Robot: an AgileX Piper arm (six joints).
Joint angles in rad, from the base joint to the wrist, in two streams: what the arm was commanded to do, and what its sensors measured. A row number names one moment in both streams.
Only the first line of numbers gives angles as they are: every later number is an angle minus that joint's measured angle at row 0.
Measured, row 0:
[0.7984, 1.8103, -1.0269, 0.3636, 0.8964, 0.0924]
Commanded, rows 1 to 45:
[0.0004, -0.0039, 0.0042, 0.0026, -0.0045, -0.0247]
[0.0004, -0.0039, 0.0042, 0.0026, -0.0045, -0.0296]
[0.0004, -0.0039, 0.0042, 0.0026, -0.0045, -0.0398]
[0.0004, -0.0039, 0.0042, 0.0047, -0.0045, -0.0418]
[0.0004, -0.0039, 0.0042, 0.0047, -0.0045, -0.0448]
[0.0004, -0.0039, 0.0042, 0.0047, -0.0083, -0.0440]
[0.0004, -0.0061, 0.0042, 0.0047, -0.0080, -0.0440]
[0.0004, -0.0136, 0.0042, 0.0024, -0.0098, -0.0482]
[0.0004, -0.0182, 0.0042, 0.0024, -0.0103, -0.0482]
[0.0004, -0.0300, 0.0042, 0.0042, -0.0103, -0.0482]
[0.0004, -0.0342, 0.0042, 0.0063, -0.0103, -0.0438]
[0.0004, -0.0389, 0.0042, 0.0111, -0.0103, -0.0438]
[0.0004, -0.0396, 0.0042, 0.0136, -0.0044, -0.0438]
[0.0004, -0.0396, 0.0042, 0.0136, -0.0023, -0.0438]
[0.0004, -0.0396, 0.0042, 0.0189, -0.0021, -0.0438]
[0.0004, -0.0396, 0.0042, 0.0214, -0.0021, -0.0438]
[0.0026, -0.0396, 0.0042, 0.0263, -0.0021, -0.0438]
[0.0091, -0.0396, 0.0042, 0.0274, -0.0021, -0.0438]
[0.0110, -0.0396, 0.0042, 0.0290, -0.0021, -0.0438]
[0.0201, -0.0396, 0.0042, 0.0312, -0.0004, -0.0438]
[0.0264, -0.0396, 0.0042, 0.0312, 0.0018, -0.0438]
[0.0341, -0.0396, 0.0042, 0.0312, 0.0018, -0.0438]
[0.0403, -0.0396, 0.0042, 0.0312, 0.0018, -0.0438]
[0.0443, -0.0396, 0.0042, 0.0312, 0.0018, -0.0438]
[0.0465, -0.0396, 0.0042, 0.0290, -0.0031, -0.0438]
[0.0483, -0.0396, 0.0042, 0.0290, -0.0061, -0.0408]
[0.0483, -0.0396, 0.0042, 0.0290, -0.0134, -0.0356]
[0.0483, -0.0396, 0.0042, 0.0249, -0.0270, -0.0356]
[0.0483, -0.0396, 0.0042, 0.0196, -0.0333, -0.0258]
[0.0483, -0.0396, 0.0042, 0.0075, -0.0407, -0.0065]
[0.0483, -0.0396, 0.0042, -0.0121, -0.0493, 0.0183]
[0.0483, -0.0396, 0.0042, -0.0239, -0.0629, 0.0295]
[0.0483, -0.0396, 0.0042, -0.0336, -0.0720, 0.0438]
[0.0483, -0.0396, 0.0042, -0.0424, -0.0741, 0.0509]
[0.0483, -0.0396, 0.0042, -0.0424, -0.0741, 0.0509]
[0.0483, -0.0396, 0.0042, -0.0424, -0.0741, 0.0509]
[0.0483, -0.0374, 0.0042, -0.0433, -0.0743, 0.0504]
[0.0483, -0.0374, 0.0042, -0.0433, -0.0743, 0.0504]
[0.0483, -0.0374, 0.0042, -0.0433, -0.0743, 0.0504]
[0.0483, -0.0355, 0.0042, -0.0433, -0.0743, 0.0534]
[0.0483, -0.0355, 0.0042, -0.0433, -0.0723, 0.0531]
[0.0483, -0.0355, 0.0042, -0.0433, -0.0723, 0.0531]
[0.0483, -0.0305, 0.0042, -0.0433, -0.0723, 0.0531]
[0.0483, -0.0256, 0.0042, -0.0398, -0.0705, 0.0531]
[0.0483, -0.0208, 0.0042, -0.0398, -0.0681, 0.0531]
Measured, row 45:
[0.0490, -0.0282, 0.0015, -0.0326, -0.0700, 0.0504]
